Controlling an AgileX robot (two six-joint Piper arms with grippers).
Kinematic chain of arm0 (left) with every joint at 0, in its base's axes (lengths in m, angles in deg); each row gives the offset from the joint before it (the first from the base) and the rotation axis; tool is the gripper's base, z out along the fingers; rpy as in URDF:
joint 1: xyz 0 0 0.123 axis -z
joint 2: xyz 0 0 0 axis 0.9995 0.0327 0
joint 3: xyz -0.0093 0.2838 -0.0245 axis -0.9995 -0.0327 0
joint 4: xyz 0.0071 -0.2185 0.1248 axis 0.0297 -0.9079 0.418
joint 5: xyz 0 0 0 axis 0.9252 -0.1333 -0.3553
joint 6: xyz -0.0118 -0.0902 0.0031 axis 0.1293 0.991 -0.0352
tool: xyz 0 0 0 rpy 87.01 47.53 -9.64
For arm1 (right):
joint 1: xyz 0 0 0.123 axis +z
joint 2: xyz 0 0 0 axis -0.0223 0.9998 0
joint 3: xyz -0.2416 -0.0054 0.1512 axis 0.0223 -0.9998 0
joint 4: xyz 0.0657 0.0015 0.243 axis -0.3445 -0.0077 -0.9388
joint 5: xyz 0 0 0 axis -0.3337 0.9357 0.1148
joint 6: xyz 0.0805 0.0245 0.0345 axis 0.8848 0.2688 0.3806
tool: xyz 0 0 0 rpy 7.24 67.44 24.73
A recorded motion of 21 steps. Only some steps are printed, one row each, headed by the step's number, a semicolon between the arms.
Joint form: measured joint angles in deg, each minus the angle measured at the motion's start. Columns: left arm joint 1, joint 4, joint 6, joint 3, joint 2, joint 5; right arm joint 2, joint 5, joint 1, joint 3, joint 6, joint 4.
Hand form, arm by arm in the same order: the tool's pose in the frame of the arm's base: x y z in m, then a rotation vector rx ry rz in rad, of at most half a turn. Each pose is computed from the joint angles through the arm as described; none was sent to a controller.
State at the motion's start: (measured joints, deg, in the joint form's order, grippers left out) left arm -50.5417 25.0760 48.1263 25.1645 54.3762 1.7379; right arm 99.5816 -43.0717 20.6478 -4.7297 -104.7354 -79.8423
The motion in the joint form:
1: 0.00 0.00 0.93 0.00 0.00 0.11; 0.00 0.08 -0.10 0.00 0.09 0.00
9: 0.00 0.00 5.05 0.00 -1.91 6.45; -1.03 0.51 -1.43 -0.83 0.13 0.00
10: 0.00 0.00 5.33 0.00 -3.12 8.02; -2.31 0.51 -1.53 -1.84 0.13 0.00
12: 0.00 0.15 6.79 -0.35 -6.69 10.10; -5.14 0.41 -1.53 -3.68 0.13 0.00
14: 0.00 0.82 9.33 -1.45 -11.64 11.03; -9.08 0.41 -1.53 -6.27 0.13 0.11
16: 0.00 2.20 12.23 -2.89 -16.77 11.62; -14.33 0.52 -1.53 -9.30 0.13 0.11
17: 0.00 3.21 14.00 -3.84 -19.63 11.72; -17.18 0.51 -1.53 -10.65 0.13 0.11
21: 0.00 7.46 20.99 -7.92 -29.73 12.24; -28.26 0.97 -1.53 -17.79 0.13 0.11
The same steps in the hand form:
1: 0.1154 -0.0871 0.2952 0.9451 1.8911 -0.2083; 0.4461 0.1879 0.1623 -0.6345 2.0677 0.2249
9: 0.1068 -0.0800 0.2914 0.9067 1.9979 -0.2332; 0.4471 0.1770 0.1668 -0.6125 2.0686 0.2202
10: 0.1028 -0.0769 0.2921 0.9036 2.0064 -0.2341; 0.4435 0.1748 0.1723 -0.6096 2.0644 0.2193
12: 0.0929 -0.0690 0.2950 0.8701 2.0005 -0.2491; 0.4359 0.1718 0.1861 -0.6050 2.0480 0.2180
14: 0.0807 -0.0587 0.2969 0.8106 1.9714 -0.2730; 0.4244 0.1675 0.2043 -0.6018 2.0245 0.2176
16: 0.0690 -0.0480 0.2962 0.7493 1.9372 -0.2894; 0.4086 0.1618 0.2292 -0.5944 1.9859 0.2207
17: 0.0630 -0.0421 0.2948 0.7140 1.9160 -0.2968; 0.4002 0.1587 0.2435 -0.5885 1.9604 0.2212
21: 0.0447 -0.0227 0.2827 0.5865 1.8525 -0.3194; 0.3594 0.1443 0.2832 -0.5779 1.8905 0.2307

